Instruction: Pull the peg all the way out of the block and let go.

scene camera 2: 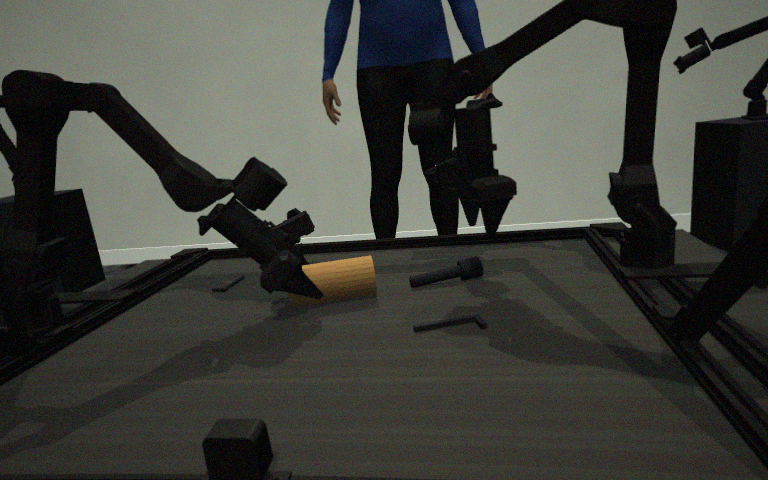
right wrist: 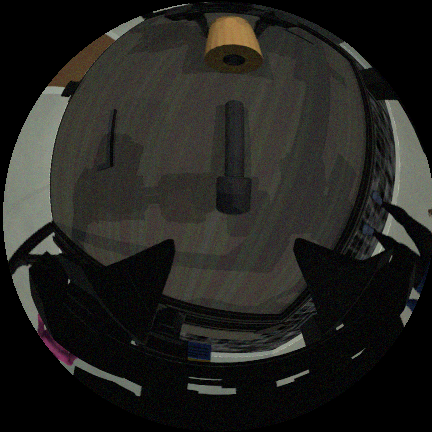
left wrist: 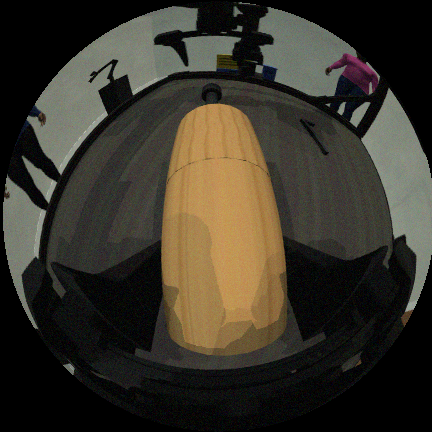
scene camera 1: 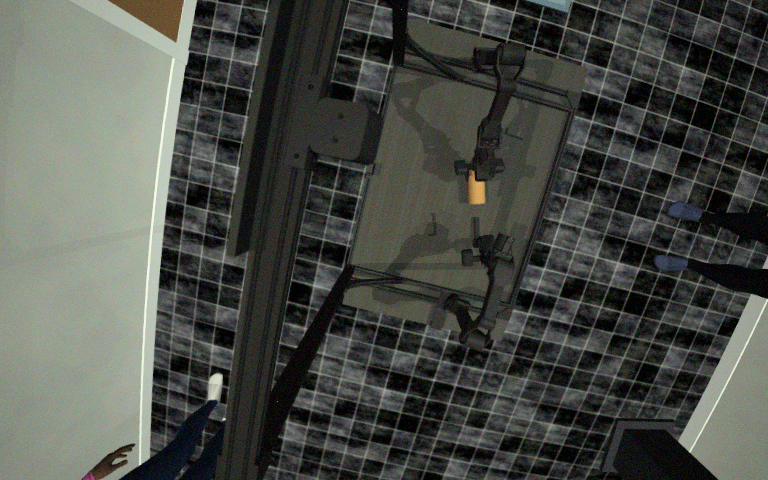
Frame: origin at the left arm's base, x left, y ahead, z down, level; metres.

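Seen in the pictures: left gripper, fingertip midpoint: (scene camera 2: 321, 290) (left wrist: 220, 241) (scene camera 1: 475, 180); right gripper, fingertip midpoint: (scene camera 2: 481, 231) (right wrist: 236, 245) (left wrist: 212, 64); left arm's base, link origin: (scene camera 2: 35, 326) (scene camera 1: 479, 63); right arm's base, link origin: (scene camera 2: 648, 266) (right wrist: 169, 314) (left wrist: 245, 75) (scene camera 1: 452, 300).
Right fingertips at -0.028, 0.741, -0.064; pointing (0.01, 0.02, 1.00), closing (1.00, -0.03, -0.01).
Observation:
Offsets run from my right fingertips to a thing's top centre, as dx, dy, dz.
The block, an orange wooden cylinder @[-0.003, -0.265, +0.016] (scene camera 1: 476, 189) (scene camera 2: 345, 277) (left wrist: 225, 210) (right wrist: 234, 36), lies on its side on the table; its end with a dark round hole faces the peg in the right wrist view. The dark peg @[+0.001, -0.067, +0.044] (scene camera 2: 444, 274) (right wrist: 234, 145), a shaft with a thicker head, lies on the table apart from the block, its thin end toward the hole. It also shows in scene camera 1 (scene camera 1: 475, 226). My left gripper (scene camera 2: 300, 285) (left wrist: 220, 241) is shut on the block. My right gripper (scene camera 2: 481, 223) (right wrist: 236, 245) is open and empty, above the table beyond the peg's head.
A dark hex key @[-0.187, -0.110, +0.075] (scene camera 1: 433, 223) (scene camera 2: 447, 324) (left wrist: 315, 136) (right wrist: 113, 140) lies beside the peg. Another small bent key @[+0.169, -0.466, +0.077] (scene camera 1: 514, 134) (scene camera 2: 229, 284) lies near the left arm. A dark frame rail (scene camera 2: 396, 244) edges the table. A person (scene camera 2: 404, 84) stands behind it.

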